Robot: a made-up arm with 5 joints.
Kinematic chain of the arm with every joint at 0, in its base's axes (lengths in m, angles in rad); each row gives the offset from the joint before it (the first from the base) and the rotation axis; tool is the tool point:
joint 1: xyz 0 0 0.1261 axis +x
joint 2: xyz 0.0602 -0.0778 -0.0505 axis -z
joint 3: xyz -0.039 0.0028 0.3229 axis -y
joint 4: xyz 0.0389 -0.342 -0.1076 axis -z
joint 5: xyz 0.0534 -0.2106 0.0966 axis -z
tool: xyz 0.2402 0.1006 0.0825
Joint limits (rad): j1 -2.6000..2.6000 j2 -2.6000..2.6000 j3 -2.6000..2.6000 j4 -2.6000..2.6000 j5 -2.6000..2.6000
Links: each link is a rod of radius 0.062 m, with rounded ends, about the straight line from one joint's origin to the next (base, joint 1, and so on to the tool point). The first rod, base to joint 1, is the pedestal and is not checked.
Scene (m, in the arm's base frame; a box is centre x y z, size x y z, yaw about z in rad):
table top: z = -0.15
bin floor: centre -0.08 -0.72 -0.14 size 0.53 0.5 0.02 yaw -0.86
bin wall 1: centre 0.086 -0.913 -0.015 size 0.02 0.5 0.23 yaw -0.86
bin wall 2: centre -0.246 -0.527 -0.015 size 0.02 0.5 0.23 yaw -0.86
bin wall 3: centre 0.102 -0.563 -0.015 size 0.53 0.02 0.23 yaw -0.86
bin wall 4: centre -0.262 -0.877 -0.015 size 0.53 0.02 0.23 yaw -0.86
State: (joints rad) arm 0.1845 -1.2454 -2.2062 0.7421 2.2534
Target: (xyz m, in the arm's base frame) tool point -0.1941 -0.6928 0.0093
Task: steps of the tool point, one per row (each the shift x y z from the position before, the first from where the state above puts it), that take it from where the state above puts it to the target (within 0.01 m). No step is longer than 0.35 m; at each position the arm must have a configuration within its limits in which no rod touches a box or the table.
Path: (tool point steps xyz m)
1: 0.0238 -0.2165 -0.1222
2: -0.1253 -0.2282 -0.0921
3: -0.2512 -0.1560 -0.0485
4: -0.3104 -0.0222 -0.0194
5: -0.2817 0.1242 -0.0186
6: -0.0001 -0.0110 -0.1247
7: 0.0001 0.0110 -0.1240

